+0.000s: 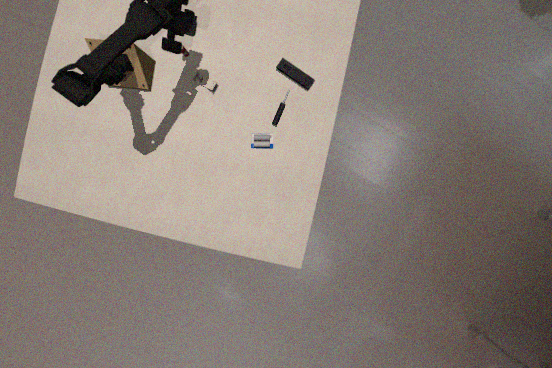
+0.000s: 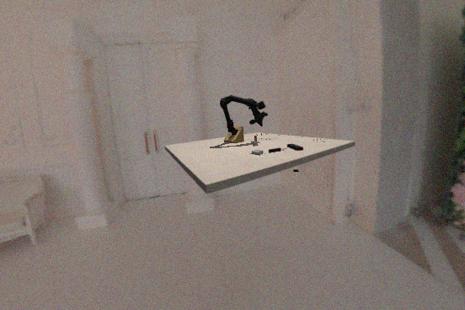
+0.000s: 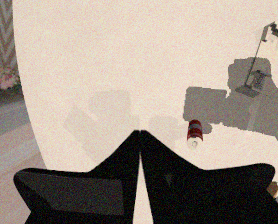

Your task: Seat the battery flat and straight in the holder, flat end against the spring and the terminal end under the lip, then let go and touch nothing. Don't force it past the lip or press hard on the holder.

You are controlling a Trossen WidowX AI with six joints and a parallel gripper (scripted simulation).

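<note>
Right now my gripper tip is 12 cm above the battery, 6 cm past it and 3 cm to the left of it. From my gripper tip the other things lie so: dark screwdriver (35 cm ahead, 23 cm to the right, 14 cm below); then dark flat bar (40 cm ahead, 14 cm below, 10 cm to the right).
</note>
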